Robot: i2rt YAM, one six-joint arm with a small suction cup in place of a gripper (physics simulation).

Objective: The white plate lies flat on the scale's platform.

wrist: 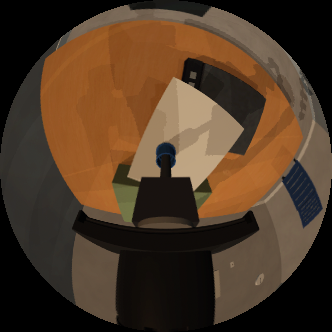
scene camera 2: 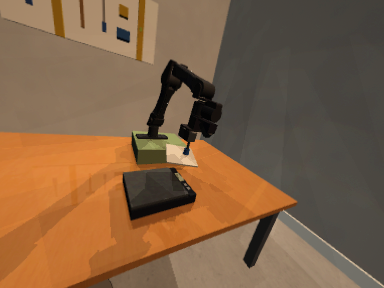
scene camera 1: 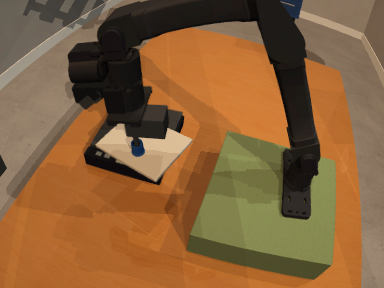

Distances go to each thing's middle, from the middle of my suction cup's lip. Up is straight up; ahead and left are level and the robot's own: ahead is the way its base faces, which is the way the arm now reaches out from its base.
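Labels:
There's a black scale (scene camera 2: 147, 192) that's 6 cm ahead of my suction cup, 14 cm to the right of it and 12 cm below it. The white plate (scene camera 1: 160, 154), that one's 1 cm below my suction cup and 3 cm to the right of it.

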